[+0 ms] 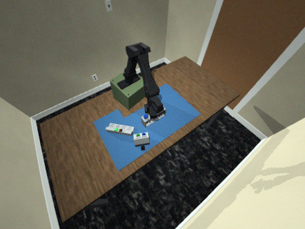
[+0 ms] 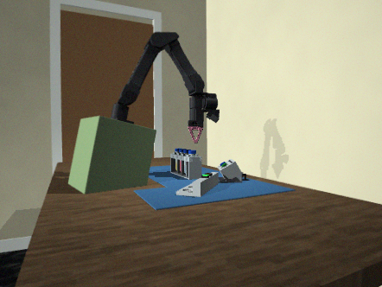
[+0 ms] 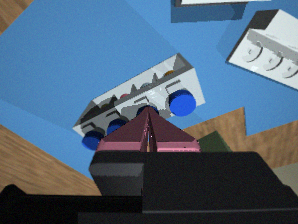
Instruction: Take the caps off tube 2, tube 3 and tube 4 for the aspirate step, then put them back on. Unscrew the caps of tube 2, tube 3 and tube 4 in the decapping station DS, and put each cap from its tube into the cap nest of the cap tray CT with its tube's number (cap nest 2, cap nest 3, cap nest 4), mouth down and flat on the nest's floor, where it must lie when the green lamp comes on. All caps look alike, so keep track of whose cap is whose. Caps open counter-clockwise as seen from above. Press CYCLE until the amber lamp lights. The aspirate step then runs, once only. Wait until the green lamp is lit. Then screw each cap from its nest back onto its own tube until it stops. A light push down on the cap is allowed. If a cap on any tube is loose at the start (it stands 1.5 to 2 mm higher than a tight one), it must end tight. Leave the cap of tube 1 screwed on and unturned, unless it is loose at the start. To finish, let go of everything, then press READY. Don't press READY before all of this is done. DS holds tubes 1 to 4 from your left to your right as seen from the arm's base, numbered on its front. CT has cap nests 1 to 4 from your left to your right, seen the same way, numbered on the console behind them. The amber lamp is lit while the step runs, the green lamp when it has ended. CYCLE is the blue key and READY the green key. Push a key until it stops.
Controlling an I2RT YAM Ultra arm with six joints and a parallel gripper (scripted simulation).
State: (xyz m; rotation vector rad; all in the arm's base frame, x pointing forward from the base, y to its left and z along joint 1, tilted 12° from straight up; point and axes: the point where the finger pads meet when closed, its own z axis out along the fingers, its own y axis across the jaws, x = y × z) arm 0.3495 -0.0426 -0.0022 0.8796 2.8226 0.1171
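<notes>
Now: the green key 3 cm ahead of my hand, 17 cm to the right of it and 9 cm below it. Also, from my hand: blue cycle key: 5 cm ahead, 13 cm to the right, 9 cm below; then key box: 5 cm ahead, 15 cm to the right, 11 cm below.
</notes>
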